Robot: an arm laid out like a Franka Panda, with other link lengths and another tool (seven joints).
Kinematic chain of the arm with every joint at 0, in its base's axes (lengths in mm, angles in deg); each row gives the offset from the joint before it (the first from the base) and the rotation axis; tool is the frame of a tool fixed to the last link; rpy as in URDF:
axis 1: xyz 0 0 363 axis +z
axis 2: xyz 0 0 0 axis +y
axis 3: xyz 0 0 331.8 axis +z
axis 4: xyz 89.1 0 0 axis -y
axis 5: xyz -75.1 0 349.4 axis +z
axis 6: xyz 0 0 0 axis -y
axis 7: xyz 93.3 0 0 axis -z
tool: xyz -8 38 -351.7 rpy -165.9 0 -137.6
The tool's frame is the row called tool.
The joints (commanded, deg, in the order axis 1, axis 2, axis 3, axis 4, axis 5, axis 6, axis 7), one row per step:
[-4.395 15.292 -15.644 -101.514 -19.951 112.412 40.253]
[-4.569 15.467 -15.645 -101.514 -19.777 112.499 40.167]
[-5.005 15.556 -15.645 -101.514 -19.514 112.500 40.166]
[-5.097 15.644 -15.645 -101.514 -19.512 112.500 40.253]
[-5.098 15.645 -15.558 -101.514 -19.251 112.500 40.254]
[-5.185 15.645 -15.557 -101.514 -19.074 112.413 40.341]
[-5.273 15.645 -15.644 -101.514 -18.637 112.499 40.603]
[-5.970 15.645 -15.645 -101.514 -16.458 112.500 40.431]
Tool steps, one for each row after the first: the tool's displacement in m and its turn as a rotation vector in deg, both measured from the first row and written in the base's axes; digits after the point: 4 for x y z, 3 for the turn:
[-0.0006 -0.0009 -0.0019 0.159 0.067 -0.140]
[-0.0026 -0.0038 -0.0031 0.385 0.067 -0.692]
[-0.0032 -0.0047 -0.0040 0.379 0.124 -0.865]
[-0.0025 -0.0026 -0.0044 0.619 0.036 -0.900]
[-0.0032 -0.0026 -0.0047 0.766 0.026 -1.177]
[-0.0028 -0.0024 -0.0051 1.046 -0.286 -1.754]
[-0.0033 0.0011 -0.0076 2.880 -0.975 -3.262]

